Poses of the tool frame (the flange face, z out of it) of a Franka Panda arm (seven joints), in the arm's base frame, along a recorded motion.
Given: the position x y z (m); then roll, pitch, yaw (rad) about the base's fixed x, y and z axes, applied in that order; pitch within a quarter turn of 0, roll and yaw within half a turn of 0.
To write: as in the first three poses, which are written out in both.
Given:
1: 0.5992, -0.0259, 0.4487, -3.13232, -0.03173, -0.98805
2: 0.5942, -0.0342, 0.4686, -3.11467, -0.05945, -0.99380
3: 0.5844, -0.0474, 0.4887, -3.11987, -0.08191, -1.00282
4: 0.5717, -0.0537, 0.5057, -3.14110, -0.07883, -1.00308
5: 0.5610, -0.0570, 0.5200, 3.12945, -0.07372, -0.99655
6: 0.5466, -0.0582, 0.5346, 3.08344, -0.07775, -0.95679
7: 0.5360, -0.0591, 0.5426, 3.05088, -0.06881, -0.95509
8: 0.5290, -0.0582, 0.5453, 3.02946, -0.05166, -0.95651
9: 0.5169, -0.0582, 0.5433, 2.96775, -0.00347, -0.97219
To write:
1:
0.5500, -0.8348, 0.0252, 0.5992
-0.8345, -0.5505, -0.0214, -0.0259
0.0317, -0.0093, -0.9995, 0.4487
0, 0, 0, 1

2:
0.5445, -0.8369, 0.0550, 0.5942
-0.8366, -0.5467, -0.0351, -0.0342
0.0594, -0.0269, -0.9979, 0.4686
0, 0, 0, 1

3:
0.5361, -0.8418, 0.0623, 0.5844
-0.8402, -0.5393, -0.0573, -0.0474
0.0818, -0.0216, -0.9964, 0.4887
0, 0, 0, 1

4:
0.5360, -0.8431, 0.0428, 0.5717
-0.8405, -0.5377, -0.0661, -0.0537
0.0787, -0.0005, -0.9969, 0.5057
0, 0, 0, 1

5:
0.5417, -0.8400, 0.0298, 0.5610
-0.8373, -0.5424, -0.0684, -0.0570
0.0737, 0.0121, -0.9972, 0.5200
0, 0, 0, 1

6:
0.5744, -0.8186, -0.0028, 0.5466
-0.8149, -0.5715, -0.0969, -0.0582
0.0777, 0.0579, -0.9953, 0.5346
0, 0, 0, 1

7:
0.5762, -0.8166, -0.0344, 0.5360
-0.8144, -0.5701, -0.1082, -0.0591
0.0688, 0.0904, -0.9935, 0.5426
0, 0, 0, 1

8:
0.5756, -0.8154, -0.0619, 0.5290
-0.8161, -0.5680, -0.1064, -0.0582
0.0516, 0.1117, -0.9924, 0.5453
0, 0, 0, 1

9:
0.5635, -0.8140, -0.1410, 0.5169
-0.8261, -0.5545, -0.1003, -0.0582
0.0035, 0.1730, -0.9849, 0.5433
0, 0, 0, 1

